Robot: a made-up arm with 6 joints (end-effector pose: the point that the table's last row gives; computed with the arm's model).
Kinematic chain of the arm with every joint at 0, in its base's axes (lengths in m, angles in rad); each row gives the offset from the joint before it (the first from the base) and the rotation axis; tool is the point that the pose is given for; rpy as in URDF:
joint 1: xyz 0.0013 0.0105 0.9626 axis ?
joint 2: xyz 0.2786 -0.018 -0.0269 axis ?
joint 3: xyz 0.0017 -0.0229 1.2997 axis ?
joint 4: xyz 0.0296 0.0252 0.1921 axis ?
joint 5: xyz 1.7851 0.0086 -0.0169 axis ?
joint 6: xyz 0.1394 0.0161 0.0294 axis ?
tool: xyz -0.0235 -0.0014 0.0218 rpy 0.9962 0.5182 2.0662
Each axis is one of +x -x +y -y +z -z.
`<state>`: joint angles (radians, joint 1 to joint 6).
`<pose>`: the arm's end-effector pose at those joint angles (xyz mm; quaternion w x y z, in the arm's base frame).
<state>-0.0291 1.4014 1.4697 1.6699 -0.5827 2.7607</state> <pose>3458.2 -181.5 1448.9 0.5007 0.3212 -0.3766 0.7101</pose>
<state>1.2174 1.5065 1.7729 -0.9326 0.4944 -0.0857</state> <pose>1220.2 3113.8 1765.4 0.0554 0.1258 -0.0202 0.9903</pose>
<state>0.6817 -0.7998 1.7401 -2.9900 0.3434 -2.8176</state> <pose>-1783.1 -1487.8 2793.6 0.7255 -0.3978 -0.3452 0.4431</pose>
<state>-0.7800 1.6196 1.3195 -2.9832 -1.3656 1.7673</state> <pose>2426.8 -2447.7 627.9 0.6260 -0.1711 -0.0963 0.7547</pose>
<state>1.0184 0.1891 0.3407 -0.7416 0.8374 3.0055</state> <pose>1271.9 1986.7 2760.4 0.6276 -0.4778 0.6071 -0.0959</pose>
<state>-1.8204 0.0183 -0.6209 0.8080 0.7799 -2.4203</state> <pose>-439.1 -1899.6 1296.7 0.7285 0.2517 -0.4377 0.4630</pose>
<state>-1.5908 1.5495 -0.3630 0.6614 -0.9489 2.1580</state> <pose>-62.1 -1011.9 -854.7 0.4411 0.0807 -0.4769 -0.7559</pose>
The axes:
joint 1: +z
joint 2: +y
joint 3: -y
joint 4: -x
joint 5: -y
joint 6: -x

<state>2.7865 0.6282 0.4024 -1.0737 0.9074 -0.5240</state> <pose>-2684.6 1114.0 1818.6 0.5559 -0.3077 -0.1811 -0.7506</pose>
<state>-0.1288 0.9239 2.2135 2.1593 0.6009 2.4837</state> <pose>1711.7 -199.0 3581.0 0.1922 -0.0278 -0.0605 0.9791</pose>
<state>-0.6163 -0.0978 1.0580 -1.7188 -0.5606 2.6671</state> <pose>607.7 -360.5 4080.9 0.7201 -0.4865 0.4917 -0.0550</pose>
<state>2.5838 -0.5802 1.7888 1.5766 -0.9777 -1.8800</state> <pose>1694.2 -908.1 3213.0 0.2511 -0.5438 0.4270 -0.6774</pose>
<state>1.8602 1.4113 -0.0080 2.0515 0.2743 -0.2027</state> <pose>-598.3 1913.7 -728.2 0.4770 0.8533 -0.2102 0.0119</pose>
